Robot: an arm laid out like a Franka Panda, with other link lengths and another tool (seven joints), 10 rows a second.
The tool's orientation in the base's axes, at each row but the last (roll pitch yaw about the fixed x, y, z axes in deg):
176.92 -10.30 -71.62
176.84 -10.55 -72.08
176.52 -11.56 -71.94
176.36 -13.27 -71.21
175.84 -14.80 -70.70
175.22 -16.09 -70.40
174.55 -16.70 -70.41
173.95 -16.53 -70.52
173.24 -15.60 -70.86
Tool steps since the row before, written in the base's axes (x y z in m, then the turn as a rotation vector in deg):
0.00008 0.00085 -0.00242 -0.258 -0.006 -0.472
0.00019 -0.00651 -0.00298 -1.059 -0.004 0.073
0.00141 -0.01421 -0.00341 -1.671 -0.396 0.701
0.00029 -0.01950 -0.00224 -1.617 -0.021 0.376
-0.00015 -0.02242 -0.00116 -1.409 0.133 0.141
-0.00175 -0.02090 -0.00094 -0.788 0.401 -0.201
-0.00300 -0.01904 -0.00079 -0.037 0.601 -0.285
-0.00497 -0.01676 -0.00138 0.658 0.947 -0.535
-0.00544 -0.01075 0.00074 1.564 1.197 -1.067
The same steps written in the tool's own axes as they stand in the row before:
-0.00120 -0.00046 0.00222 -0.159 0.222 0.463
0.00560 0.00159 0.00417 -0.303 1.015 -0.075
0.01298 0.00269 0.00631 0.002 1.752 -0.610
0.01754 0.00559 0.00681 -0.401 1.565 -0.382
0.02011 0.00706 0.00704 -0.536 1.303 -0.193
0.01809 0.00811 0.00690 -0.673 0.604 0.066
0.01599 0.00863 0.00647 -0.636 -0.176 0.090
0.01317 0.00965 0.00640 -0.798 -0.965 0.221
0.00826 0.00842 0.00255 -0.882 -1.958 0.635

